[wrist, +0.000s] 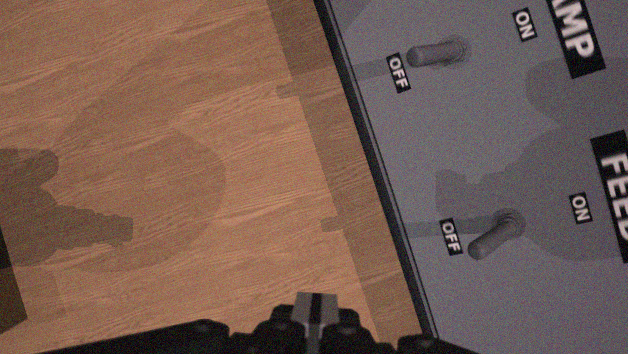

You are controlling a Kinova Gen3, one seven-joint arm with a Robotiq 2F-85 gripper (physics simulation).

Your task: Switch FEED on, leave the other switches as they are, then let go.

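Frame: origin at the arm's base, x ahead, y left, z up, level; centimetres.
Where they show: gripper, fingertip midpoint: [315,321].
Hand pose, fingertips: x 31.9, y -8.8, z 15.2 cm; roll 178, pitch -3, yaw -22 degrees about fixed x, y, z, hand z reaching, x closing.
Things, the pixels of their top centre, and the offset from my fingertips. "pt": a spot on its surface instead. Level surfaces: height alone.
- FEED switch, surface spot: [495,236] pt dy -2.7, dx +10.9, dz -11.6 cm
- FEED label, surface spot: [615,195] pt dy -2.7, dx +18.8, dz -10.9 cm
- LAMP switch, surface spot: [435,54] pt dy +8.9, dx +10.7, dz -11.4 cm
- wooden table, surface height: dz -23.9 cm
The FEED switch [495,236] is a grey lever on the grey panel [480,305] at the right of the wrist view. Its lever leans toward the OFF label [451,237], with its tip just beside that label. The ON label [580,208] and the FEED label [615,195] lie on its other side. The LAMP switch [435,54], higher up, leans toward its own OFF label [398,73]. My gripper [315,321] is shut and empty at the bottom of the view. It appears left of the panel's edge, over the wooden table, apart from both levers.
The panel's dark raised edge [372,155] runs slanting down the view between the wooden table [260,200] and the switches. Shadows of the arm fall on the table and on the panel. A dark object [9,300] shows in part at the lower left edge.
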